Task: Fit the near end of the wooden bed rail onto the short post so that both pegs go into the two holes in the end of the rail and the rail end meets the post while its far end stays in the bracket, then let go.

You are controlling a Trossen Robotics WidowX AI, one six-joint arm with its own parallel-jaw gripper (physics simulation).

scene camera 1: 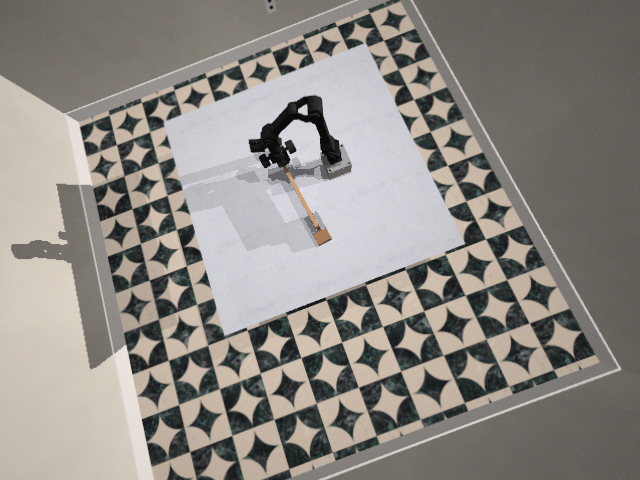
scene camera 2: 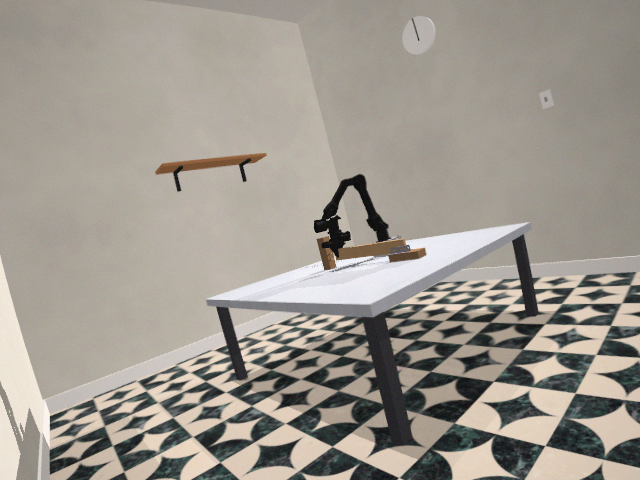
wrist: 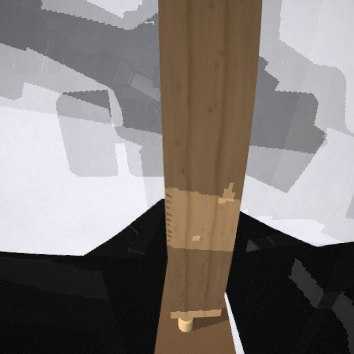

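Where they show: gripper, fingertip midpoint: (scene camera 2: 339, 257) (wrist: 187, 206); arm's base, origin of the base link: (scene camera 1: 334, 157) (scene camera 2: 384, 240).
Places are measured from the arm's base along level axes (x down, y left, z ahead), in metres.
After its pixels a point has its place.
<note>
The wooden bed rail (scene camera 1: 301, 197) {x -0.018, y 0.150, z 0.232 m} (scene camera 2: 373, 249) {x 0.010, y 0.139, z 0.243 m} (wrist: 210, 125) stands on edge. Its far end is at the metal bracket (scene camera 2: 400, 248) {x 0.031, y 0.302, z 0.220 m} on a wooden block (scene camera 1: 322, 236) {x 0.044, y 0.362, z 0.200 m} (scene camera 2: 415, 254) {x 0.059, y 0.383, z 0.236 m}. My gripper (scene camera 1: 283, 165) {x 0.023, y -0.102, z 0.268 m} (scene camera 2: 337, 253) {x 0.023, y -0.102, z 0.268 m} (wrist: 187, 206) {x 0.023, y -0.102, z 0.268 m} is shut on the rail close to its near end. The short post (scene camera 2: 326, 253) {x -0.011, y -0.164, z 0.299 m} (wrist: 175, 345) {x -0.015, y -0.164, z 0.270 m} stands upright just past that end; the arm hides it in scene camera 1. In the wrist view a pale peg (wrist: 185, 324) {x -0.008, y -0.155, z 0.274 m} shows in a small gap between rail end and post, left of the rail end's middle. The holes and the second peg are hidden.
The arm's grey base (scene camera 1: 338, 164) {x -0.001, y 0.045, z -0.005 m} stands on the white table (scene camera 1: 392, 206) {x 0.080, y 0.334, z -0.201 m} (scene camera 2: 310, 299) {x 0.080, y 0.327, z 0.808 m}, to the right of the rail in scene camera 1. A wall shelf (scene camera 2: 211, 163) hangs well away from the table. Shadows of the arm fall across the table top around the rail.
</note>
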